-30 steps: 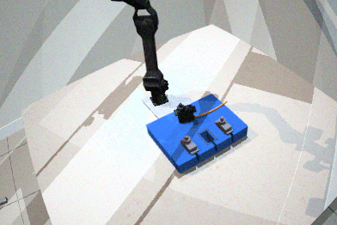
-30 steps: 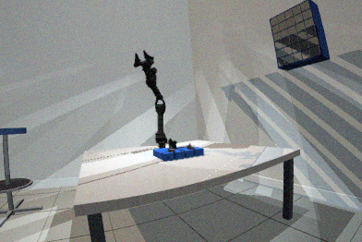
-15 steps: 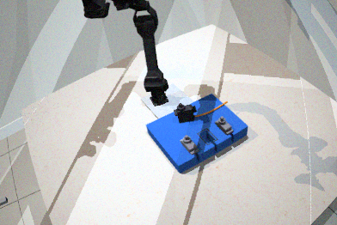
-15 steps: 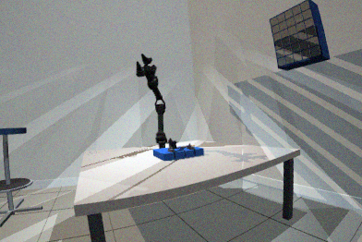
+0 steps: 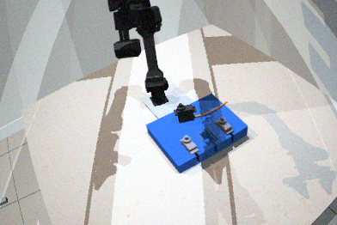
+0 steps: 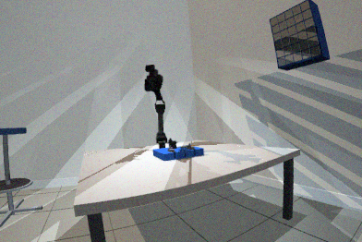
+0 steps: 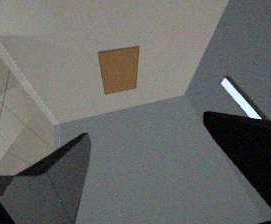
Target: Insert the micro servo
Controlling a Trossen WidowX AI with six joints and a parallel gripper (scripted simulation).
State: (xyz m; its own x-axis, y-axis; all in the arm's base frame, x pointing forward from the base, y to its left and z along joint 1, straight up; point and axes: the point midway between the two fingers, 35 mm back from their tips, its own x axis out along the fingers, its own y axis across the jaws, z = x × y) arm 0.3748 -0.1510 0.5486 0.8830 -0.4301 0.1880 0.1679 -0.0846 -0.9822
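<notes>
My gripper tip is now 19 cm past the blue deck, 22 cm to the right of it and 55 cm above it.
</notes>
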